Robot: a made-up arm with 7 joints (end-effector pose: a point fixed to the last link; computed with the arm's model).
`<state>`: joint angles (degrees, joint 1 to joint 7).
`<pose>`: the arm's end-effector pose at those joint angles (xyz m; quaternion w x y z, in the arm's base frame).
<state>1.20 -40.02 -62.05 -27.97 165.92 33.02 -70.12</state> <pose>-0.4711 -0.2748 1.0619 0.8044 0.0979 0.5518 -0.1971</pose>
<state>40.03 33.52 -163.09 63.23 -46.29 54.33 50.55</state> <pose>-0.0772 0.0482 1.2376 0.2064 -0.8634 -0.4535 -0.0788</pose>
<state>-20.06 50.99 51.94 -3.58 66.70 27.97 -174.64</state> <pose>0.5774 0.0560 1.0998 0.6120 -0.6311 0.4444 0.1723</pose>
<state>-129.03 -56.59 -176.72 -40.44 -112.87 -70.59 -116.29</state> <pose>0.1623 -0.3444 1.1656 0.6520 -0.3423 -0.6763 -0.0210</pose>
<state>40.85 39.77 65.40 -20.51 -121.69 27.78 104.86</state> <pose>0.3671 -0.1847 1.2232 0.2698 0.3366 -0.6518 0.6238</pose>
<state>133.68 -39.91 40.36 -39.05 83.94 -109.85 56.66</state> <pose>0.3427 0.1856 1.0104 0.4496 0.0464 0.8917 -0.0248</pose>
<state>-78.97 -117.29 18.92 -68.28 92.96 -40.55 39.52</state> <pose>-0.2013 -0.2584 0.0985 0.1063 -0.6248 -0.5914 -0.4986</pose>
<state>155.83 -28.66 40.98 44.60 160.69 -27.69 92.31</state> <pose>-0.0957 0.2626 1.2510 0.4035 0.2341 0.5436 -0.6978</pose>
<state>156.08 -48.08 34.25 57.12 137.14 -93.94 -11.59</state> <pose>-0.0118 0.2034 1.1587 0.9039 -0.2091 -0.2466 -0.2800</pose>
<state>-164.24 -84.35 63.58 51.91 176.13 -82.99 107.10</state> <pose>0.4745 0.2155 0.7653 0.3175 0.3141 0.2581 -0.8567</pose>
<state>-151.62 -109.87 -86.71 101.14 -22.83 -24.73 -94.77</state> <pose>-0.0659 -0.4936 0.5149 0.0258 0.2004 0.9791 -0.0216</pose>
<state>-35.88 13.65 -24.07 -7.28 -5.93 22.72 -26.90</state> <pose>0.1472 0.1217 1.3443 0.4976 -0.8358 0.1673 0.1610</pose>
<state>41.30 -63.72 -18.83 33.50 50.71 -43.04 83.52</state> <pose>-0.3310 0.3846 1.0886 0.0932 0.7354 0.1565 -0.6527</pose>
